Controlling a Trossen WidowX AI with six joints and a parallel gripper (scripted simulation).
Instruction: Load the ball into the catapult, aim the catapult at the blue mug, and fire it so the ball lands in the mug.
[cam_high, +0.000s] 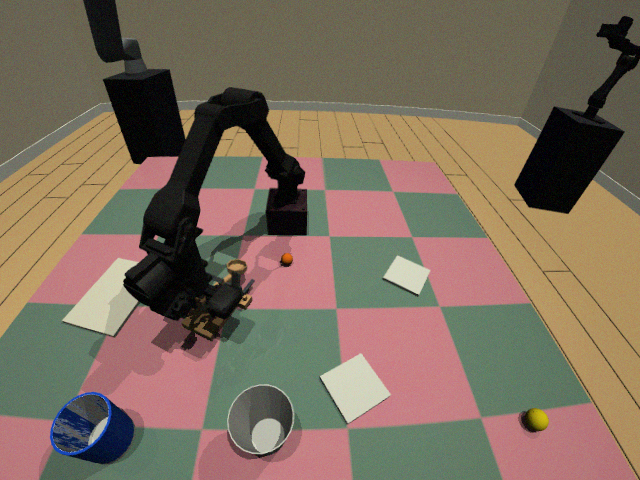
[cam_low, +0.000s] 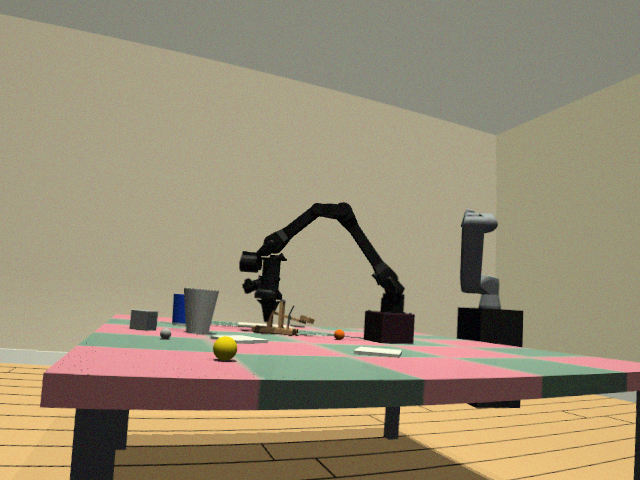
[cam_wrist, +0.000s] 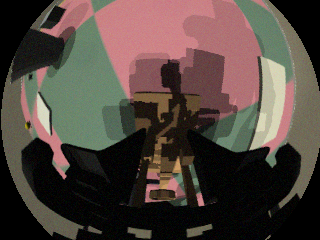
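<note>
My gripper tip is now 21 cm past the orange ball, 13 cm to the right of it and 2 cm above it. From my gripper tip the other things lie so: blue mug 27 cm ahead, 7 cm to the right, 1 cm below; grey cup 20 cm to the left, 20 cm ahead; wooden catapult 7 cm behind, 3 cm to the left, 2 cm above.
</note>
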